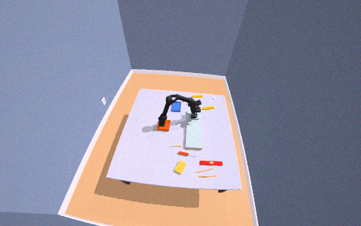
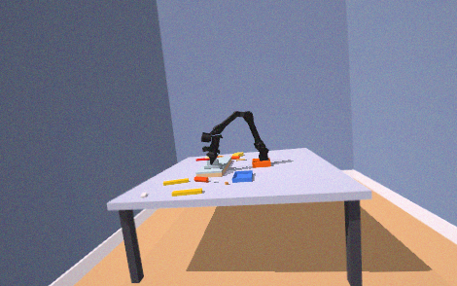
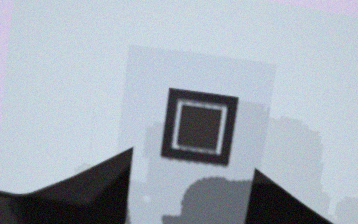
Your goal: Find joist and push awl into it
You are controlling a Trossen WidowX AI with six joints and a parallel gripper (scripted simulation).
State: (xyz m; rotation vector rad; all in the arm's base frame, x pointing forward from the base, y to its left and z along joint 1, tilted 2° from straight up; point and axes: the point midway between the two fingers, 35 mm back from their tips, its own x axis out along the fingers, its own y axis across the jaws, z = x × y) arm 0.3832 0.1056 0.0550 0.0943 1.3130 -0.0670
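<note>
Right now the blue tray is 220 mm behind my gripper tip, 210 mm to the left of it and 50 mm below it. The rest, counted from my gripper tip: awl: 360 mm to the right, 240 mm behind, 60 mm below; then small white bit: 390 mm to the left, 340 mm ahead, 60 mm below; then stud finder: 20 mm above.
</note>
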